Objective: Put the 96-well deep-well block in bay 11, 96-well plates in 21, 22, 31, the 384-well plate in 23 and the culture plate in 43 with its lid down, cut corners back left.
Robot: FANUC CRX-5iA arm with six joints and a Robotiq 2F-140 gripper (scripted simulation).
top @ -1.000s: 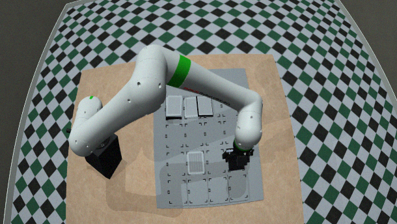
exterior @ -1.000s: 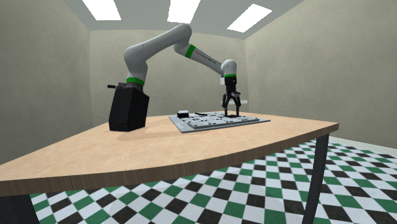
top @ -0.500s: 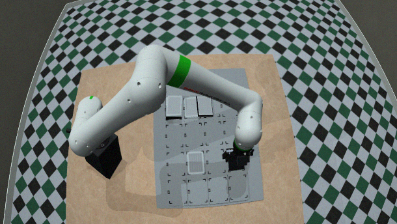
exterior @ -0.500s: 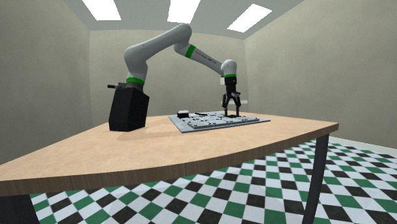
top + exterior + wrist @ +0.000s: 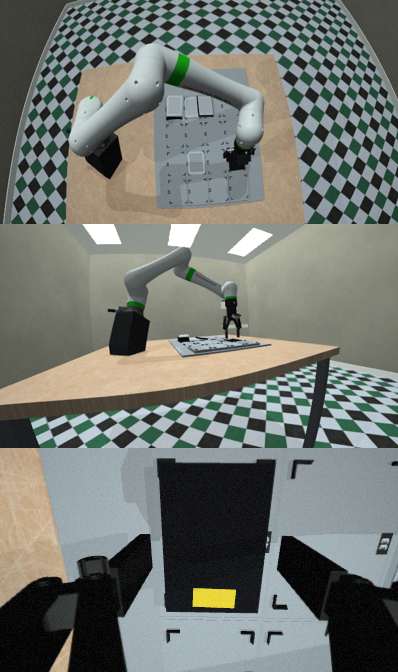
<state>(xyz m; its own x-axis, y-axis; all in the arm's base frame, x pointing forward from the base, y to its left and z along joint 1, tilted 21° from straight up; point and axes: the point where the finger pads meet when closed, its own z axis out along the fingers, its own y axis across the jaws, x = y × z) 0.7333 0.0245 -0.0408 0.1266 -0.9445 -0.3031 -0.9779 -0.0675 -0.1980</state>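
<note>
Now: hand 4 cm above the black plate lid. Round my hand: bay label 32: 17 cm behind, 14 cm to the left, 5 cm below; then fine-welled plate: 21 cm behind, 5 cm below, 3 cm to the right; then bay label reading 33: 15 cm behind, 5 cm below, 2 cm to the right.
</note>
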